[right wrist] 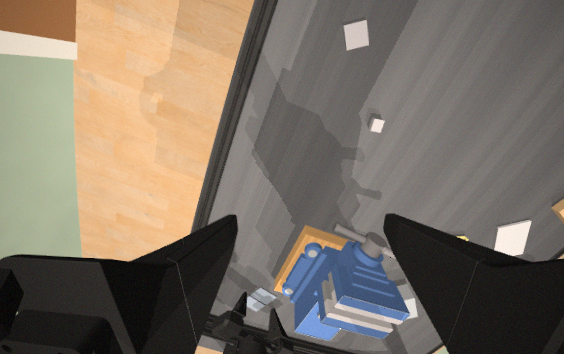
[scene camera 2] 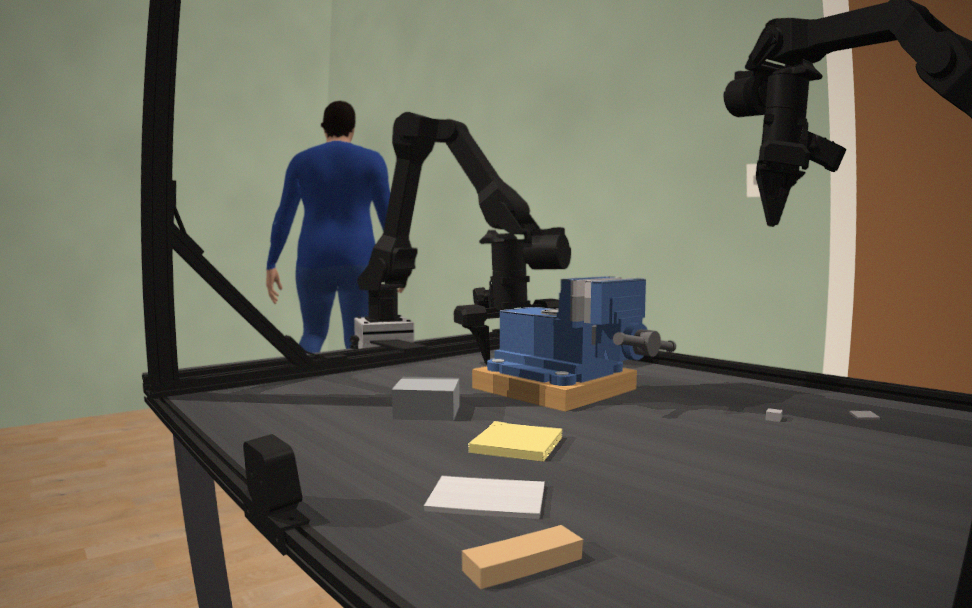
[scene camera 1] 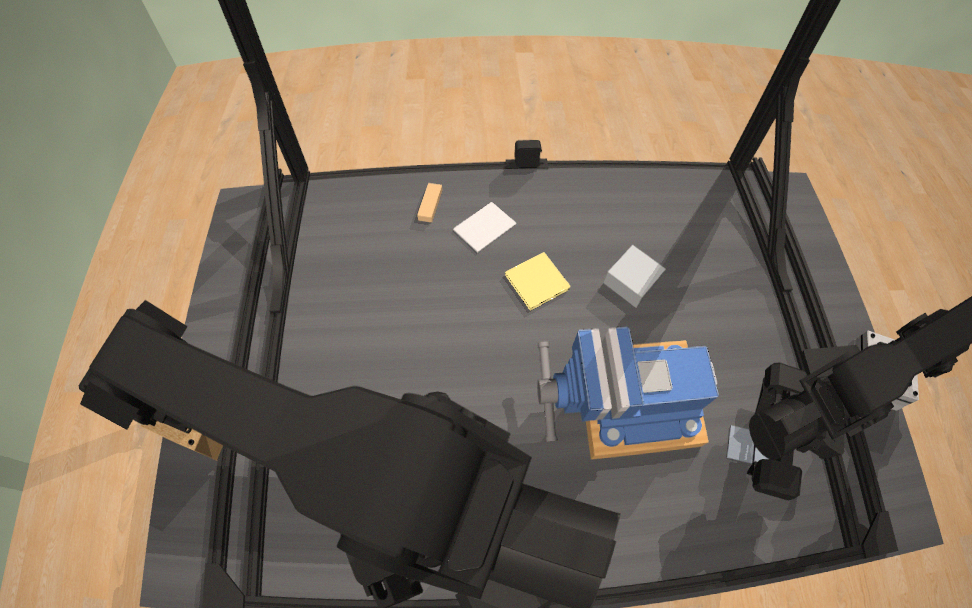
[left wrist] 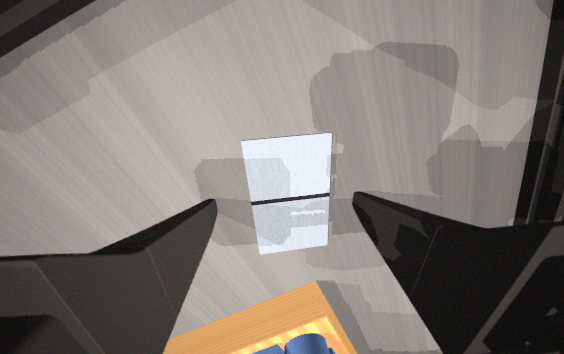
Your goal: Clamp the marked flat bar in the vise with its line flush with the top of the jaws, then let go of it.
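Pixels of known places: left gripper, fingertip midpoint: (right wrist: 259,300) (scene camera 1: 753,445) (left wrist: 286,201); right gripper, fingertip midpoint: (right wrist: 310,222) (scene camera 2: 772,225); left arm's base, link origin: (scene camera 2: 383,319).
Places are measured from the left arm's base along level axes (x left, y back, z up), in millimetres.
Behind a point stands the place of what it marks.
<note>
The flat bar (scene camera 1: 740,440) @(x 179, y -240, z -53 mm) (left wrist: 287,165) @(x 181, y -193, z -53 mm) (right wrist: 265,295) @(x 183, y -244, z -54 mm), pale with a dark line across it, lies flat on the table beside the vise. The blue vise (scene camera 1: 680,372) @(x 149, y -384, z 51 mm) (scene camera 2: 523,340) @(x 118, y -397, z 14 mm) (left wrist: 306,344) @(x 188, y -319, z -23 mm) (right wrist: 370,280) @(x 209, y -517, z 68 mm) stands on a wooden base; its light jaw faces have a narrow gap between them. My left gripper (left wrist: 286,201) @(x 180, y -217, z -54 mm) (right wrist: 259,300) @(x 180, y -217, z -54 mm) is open, low over the bar; in the left wrist view its fingertips appear on either side of the bar, near its line. In scene camera 2 the vise partly hides it. My right gripper (scene camera 2: 772,220) @(x 408, y -576, z 178 mm) (right wrist: 310,222) @(x 408, y -576, z 178 mm) is open and empty, high above the table.
A grey block (scene camera 1: 634,266) @(x -43, y -467, z -21 mm) (scene camera 2: 425,398) @(x -48, y -494, z -30 mm), yellow pad (scene camera 1: 537,279) @(x 17, y -612, z -47 mm) (scene camera 2: 512,439) @(x 7, y -620, z -47 mm), white plate (scene camera 1: 484,226) @(x -58, y -728, z -52 mm) (scene camera 2: 485,496) @(x -63, y -732, z -52 mm) and orange block (scene camera 1: 428,202) @(x -70, y -836, z -42 mm) (scene camera 2: 521,555) @(x -83, y -847, z -42 mm) lie beyond the vise in scene camera 1. The vise handle (scene camera 1: 549,390) @(x 223, y -545, z 43 mm) (scene camera 2: 647,342) @(x 209, y -562, z 30 mm) sticks out. A person (scene camera 2: 336,207) stands behind the table.
</note>
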